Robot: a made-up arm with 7 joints.
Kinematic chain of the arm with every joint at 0, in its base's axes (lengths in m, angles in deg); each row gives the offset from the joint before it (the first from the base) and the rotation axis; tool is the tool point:
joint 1: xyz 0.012 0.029 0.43 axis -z
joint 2: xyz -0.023 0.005 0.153 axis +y
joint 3: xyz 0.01 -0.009 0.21 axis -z
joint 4: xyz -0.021 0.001 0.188 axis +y
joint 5: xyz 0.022 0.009 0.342 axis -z
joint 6: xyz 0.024 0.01 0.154 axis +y
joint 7: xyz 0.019 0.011 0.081 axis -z
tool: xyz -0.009 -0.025 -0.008
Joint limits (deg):
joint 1: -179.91..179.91
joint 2: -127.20..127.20
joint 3: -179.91..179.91
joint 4: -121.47..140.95
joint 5: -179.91..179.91
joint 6: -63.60..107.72
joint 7: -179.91..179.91
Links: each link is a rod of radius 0.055 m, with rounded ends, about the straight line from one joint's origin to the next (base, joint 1, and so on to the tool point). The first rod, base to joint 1, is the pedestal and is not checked.
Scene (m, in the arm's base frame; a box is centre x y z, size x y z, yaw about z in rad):
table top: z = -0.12
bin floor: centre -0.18 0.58 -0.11 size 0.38 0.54 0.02 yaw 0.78
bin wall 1: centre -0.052 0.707 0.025 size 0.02 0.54 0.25 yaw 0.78
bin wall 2: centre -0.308 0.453 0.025 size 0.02 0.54 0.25 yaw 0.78
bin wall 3: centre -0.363 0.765 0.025 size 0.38 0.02 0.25 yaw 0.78
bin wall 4: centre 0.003 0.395 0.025 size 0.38 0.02 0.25 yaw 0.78
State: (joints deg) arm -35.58 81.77 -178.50 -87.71 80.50 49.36 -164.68
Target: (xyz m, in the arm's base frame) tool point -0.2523 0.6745 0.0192
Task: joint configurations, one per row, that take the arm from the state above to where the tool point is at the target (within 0.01 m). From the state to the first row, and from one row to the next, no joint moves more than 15 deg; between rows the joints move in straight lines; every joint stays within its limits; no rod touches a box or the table.
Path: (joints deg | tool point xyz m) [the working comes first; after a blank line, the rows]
Joints at the target: -107.07 105.10 -179.91 -45.20 77.66 29.90 -167.74
Straight joint move there: touches bin wall 1, bin wall 4.

1: -48.59 73.49 -177.39 -81.74 92.31 50.22 -167.20 | 0.3870 0.5526 0.2190
2: -61.61 65.21 -176.28 -75.76 104.12 51.09 -169.71 | 0.2956 0.6828 0.3407
3: -76.22 64.81 -177.49 -78.13 98.19 49.42 -167.55 | 0.1124 0.7299 0.3379
4: -90.82 64.41 -178.70 -80.50 92.27 47.76 -165.39 | -0.0746 0.7267 0.3348
5: -105.43 64.01 -179.91 -82.87 86.34 46.09 -163.24 | -0.2523 0.6745 0.3312
6: -105.98 77.71 -179.91 -70.32 83.45 40.69 -164.74 | -0.2596 0.6968 0.2286
7: -106.52 91.40 -179.91 -57.76 80.55 35.29 -166.24 | -0.2598 0.6969 0.1228
8: -107.07 105.10 -179.91 -45.20 77.66 29.90 -167.74 | -0.2523 0.6745 0.0192

